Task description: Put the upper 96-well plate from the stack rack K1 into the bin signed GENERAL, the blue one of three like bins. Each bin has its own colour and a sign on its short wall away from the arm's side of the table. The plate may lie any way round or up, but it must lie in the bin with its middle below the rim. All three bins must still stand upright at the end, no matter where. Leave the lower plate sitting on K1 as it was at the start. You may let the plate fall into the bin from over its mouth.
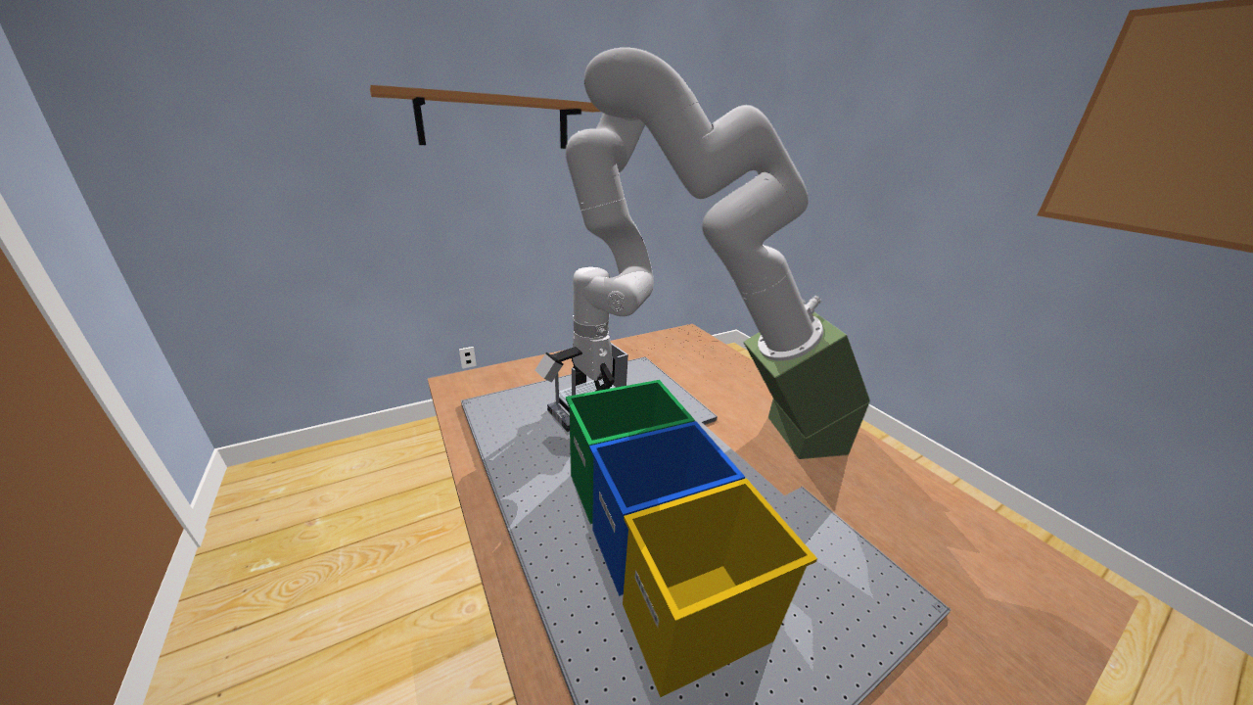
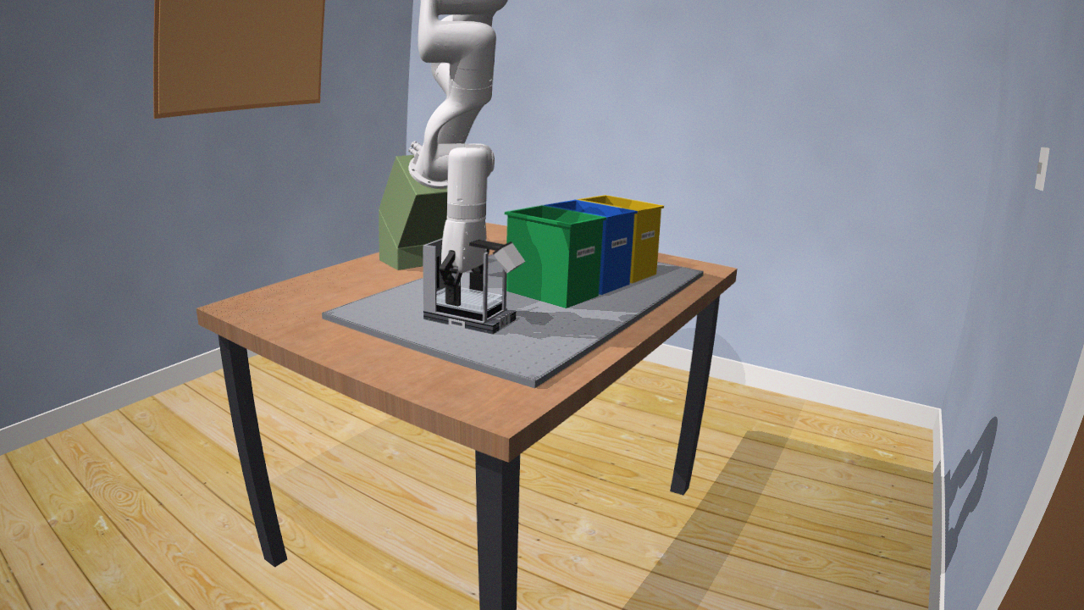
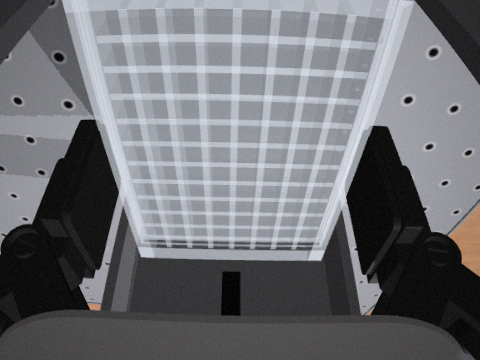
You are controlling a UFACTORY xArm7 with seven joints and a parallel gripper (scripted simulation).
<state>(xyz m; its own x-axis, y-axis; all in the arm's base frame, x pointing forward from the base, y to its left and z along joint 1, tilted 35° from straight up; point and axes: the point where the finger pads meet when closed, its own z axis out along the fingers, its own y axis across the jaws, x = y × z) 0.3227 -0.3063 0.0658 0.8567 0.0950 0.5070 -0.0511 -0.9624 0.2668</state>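
The clear 96-well plate lies 1 cm below my hand. Also, from my hand: back wall 7 cm behind, 3 cm above; green bin 9 cm ahead, 24 cm to the left, 4 cm above; dark plate 2 cm below.
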